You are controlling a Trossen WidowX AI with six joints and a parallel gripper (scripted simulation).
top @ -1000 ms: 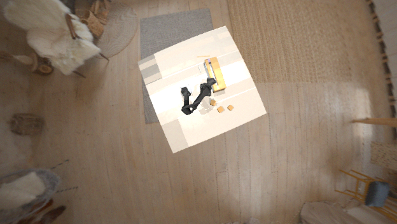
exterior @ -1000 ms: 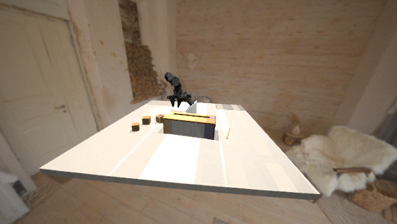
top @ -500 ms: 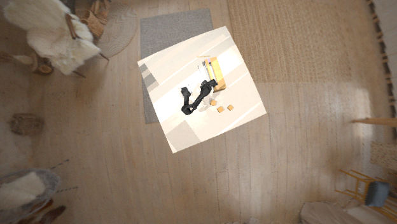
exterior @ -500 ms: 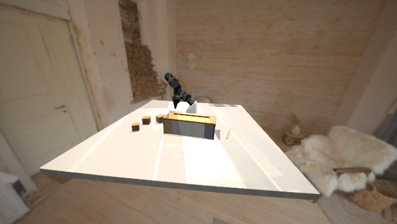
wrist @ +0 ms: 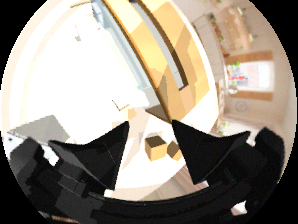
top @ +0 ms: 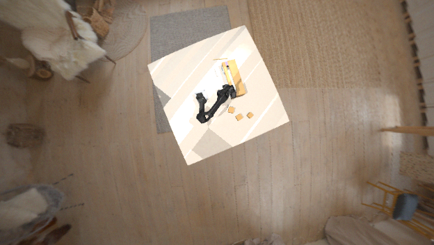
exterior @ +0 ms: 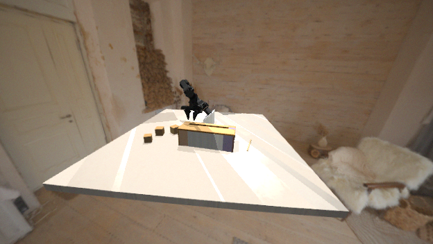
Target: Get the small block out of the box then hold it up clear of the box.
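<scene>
My gripper tip is 20 mm past the tan block and 110 mm above it. Round my gripper tip: orange-topped box 60 mm ahead, 160 mm to the left, 70 mm below; then thin wooden stick 30 mm ahead, 460 mm to the left, 130 mm below.
</scene>
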